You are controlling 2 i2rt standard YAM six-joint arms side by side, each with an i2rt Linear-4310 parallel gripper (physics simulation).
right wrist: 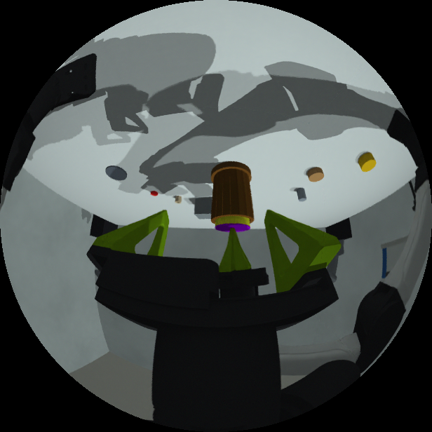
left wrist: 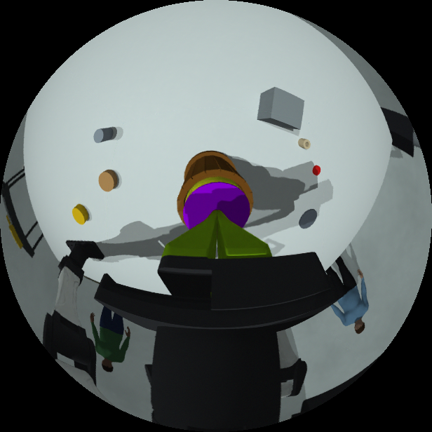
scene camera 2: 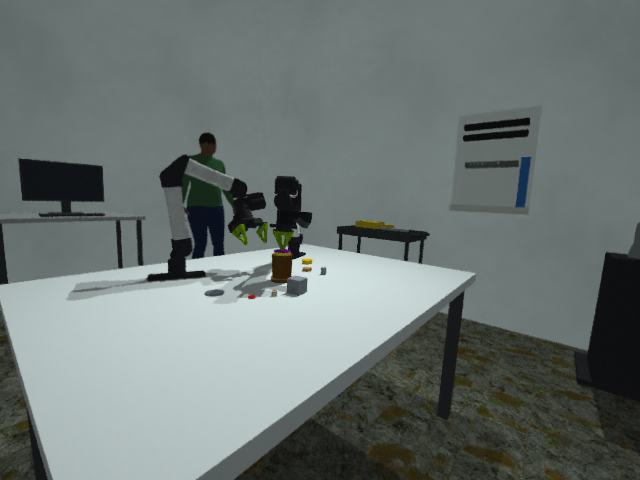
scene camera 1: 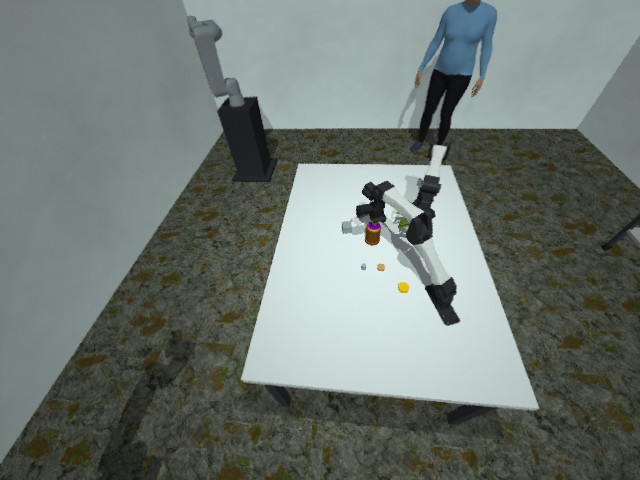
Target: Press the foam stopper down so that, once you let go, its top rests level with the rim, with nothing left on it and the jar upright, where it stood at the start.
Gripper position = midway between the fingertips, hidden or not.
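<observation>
The left gripper (left wrist: 216,215) appears in the right wrist view too, as the gripper (right wrist: 232,228). The right gripper (right wrist: 216,214) is in sight, and so is a brown ribbed jar (right wrist: 231,195).
</observation>
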